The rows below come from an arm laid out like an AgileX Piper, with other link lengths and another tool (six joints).
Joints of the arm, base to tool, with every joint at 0 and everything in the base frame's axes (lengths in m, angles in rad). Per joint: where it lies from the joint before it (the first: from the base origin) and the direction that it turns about. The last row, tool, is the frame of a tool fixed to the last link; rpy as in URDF.
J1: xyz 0.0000 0.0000 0.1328 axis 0 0 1
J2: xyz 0.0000 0.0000 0.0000 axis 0 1 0
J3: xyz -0.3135 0.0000 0.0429 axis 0 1 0
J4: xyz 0.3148 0.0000 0.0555 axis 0.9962 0 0.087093
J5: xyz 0.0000 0.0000 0.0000 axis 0 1 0
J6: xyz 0.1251 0.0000 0.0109 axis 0.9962 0 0.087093
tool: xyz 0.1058 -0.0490 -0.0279 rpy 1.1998 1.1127 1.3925
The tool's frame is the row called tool.
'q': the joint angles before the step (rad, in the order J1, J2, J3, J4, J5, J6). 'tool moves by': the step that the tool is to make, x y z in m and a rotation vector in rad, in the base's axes. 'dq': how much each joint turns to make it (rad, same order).
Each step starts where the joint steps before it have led.
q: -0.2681, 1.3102, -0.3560, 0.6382, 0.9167, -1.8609
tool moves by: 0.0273, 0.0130, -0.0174, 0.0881, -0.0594, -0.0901
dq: 0.0000, 0.1295, 0.0070, 0.2504, -0.1042, -0.1808
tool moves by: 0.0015, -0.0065, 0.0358, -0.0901, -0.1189, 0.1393
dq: -0.0001, -0.1824, 0.0000, -0.1470, 0.0600, 0.0044
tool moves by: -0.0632, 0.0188, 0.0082, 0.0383, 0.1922, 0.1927
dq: -0.0001, -0.0723, -0.0042, -0.1862, 0.2932, 0.0736
